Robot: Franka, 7 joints.
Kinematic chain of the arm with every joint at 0, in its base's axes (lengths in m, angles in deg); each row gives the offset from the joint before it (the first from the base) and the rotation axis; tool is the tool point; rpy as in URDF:
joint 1: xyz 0 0 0.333 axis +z
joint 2: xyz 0 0 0 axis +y
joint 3: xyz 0 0 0.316 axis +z
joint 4: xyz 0.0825 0 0 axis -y
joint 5: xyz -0.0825 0 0.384 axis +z
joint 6: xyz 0 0 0 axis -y
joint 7: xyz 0.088 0 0 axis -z
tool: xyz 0 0 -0.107 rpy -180 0 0
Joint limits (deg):
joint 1: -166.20..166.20
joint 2: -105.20..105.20
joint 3: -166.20..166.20
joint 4: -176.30..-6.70
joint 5: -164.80..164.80
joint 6: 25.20..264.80
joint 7: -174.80..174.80
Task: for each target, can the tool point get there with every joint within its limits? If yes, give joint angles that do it. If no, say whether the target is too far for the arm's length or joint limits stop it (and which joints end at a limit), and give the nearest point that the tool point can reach.
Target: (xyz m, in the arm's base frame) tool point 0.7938 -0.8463 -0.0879
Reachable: no: too far | nearest point 0.5517 -0.5882 0.0405 | short by 0.376 m
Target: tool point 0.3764 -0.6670 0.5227
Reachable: yes | joints 136.89 -51.18 132.84 -39.45 43.43 92.15 81.32
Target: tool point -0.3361 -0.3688 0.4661
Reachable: yes | joints -39.78 -0.39 -79.02 -134.42 -120.71 63.74 -113.50
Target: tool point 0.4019 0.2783 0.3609
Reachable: yes | joints 11.09 4.68 37.44 -139.38 66.82 204.72 -70.21
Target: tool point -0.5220 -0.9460 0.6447
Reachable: no: too far | nearest point -0.3982 -0.7217 0.5708 | short by 0.267 m
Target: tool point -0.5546 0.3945 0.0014
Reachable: yes | joints 118.52 78.18 37.20 -67.33 -29.23 110.54 -85.06
